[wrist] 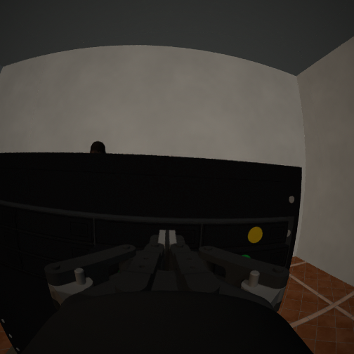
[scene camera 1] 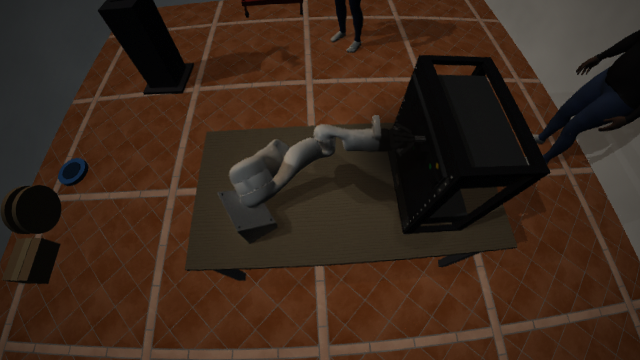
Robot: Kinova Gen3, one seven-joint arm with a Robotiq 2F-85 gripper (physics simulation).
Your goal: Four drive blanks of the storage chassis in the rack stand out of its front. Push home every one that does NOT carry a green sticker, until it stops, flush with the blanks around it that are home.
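Frame: origin at the arm's base, x ahead, y left, z up, level; metres.
Where they show: gripper, fingertip midpoint: (scene camera 1: 425, 140).
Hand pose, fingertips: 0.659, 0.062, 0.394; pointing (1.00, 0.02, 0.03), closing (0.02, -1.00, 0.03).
Note:
Each offset is from my fingertips to the centre of the thing, as dx, dy, dz. Level surfaces: height alone.
The black rack {+0.167, +0.086, -0.213} (scene camera 1: 518, 117) stands on the right part of the table. The dark storage chassis (wrist: 45, 227) faces the wrist camera, with thin upright seams between its blanks. My gripper (scene camera 1: 423, 138) (wrist: 166, 239) is shut and empty, with its fingertips at the front of a top-row blank (wrist: 122, 232); contact cannot be told. A yellow sticker {+0.023, -0.096, -0.002} (scene camera 1: 437, 165) (wrist: 255, 234) marks the top-row blank to the right in the wrist view. A green sticker {+0.014, -0.082, -0.030} (scene camera 1: 430, 166) (wrist: 245, 257) shows lower down, partly hidden by the gripper. The dark fronts make it hard to tell which blanks stand out.
The arm's base plate (scene camera 1: 247, 215) is on the left part of the wooden table {dz -0.505} (scene camera 1: 320, 240). The rack's open frame surrounds the chassis. One person (scene camera 1: 580, 110) stands behind the rack, another (scene camera 1: 350, 20) beyond the table. A dark tall cabinet (scene camera 1: 145, 45) stands at the back left.

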